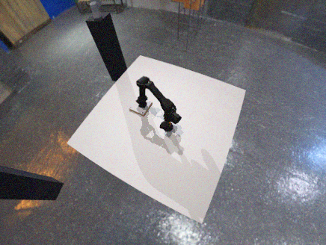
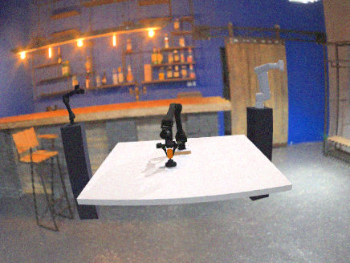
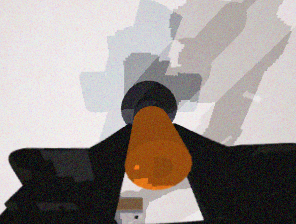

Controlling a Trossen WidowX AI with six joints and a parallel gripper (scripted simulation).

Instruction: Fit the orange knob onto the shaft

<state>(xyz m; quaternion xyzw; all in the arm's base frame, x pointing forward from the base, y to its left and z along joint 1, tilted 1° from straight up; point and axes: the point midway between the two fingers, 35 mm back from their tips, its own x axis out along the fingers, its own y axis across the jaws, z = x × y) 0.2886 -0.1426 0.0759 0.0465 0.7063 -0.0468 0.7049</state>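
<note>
My gripper tip is 2 cm below the orange knob. Also, from my gripper tip: round pedestal (4 cm below).
</note>
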